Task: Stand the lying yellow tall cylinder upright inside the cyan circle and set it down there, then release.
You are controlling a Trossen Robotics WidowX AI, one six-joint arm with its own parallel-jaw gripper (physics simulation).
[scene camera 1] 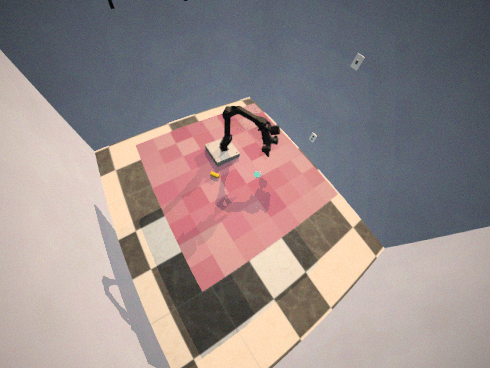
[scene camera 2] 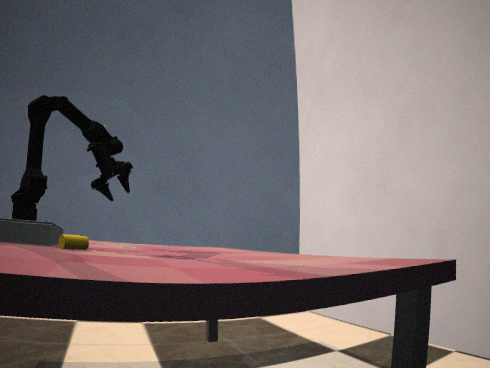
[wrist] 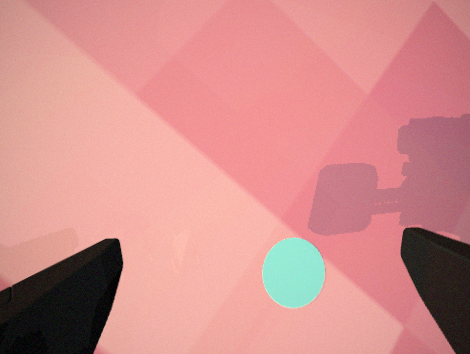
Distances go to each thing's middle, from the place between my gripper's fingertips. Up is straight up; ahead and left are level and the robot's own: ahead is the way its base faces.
I see the cyan circle (wrist: pixel 293 272) 50 mm ahead of my hand, 90 mm to the right of it and 180 mm below it.
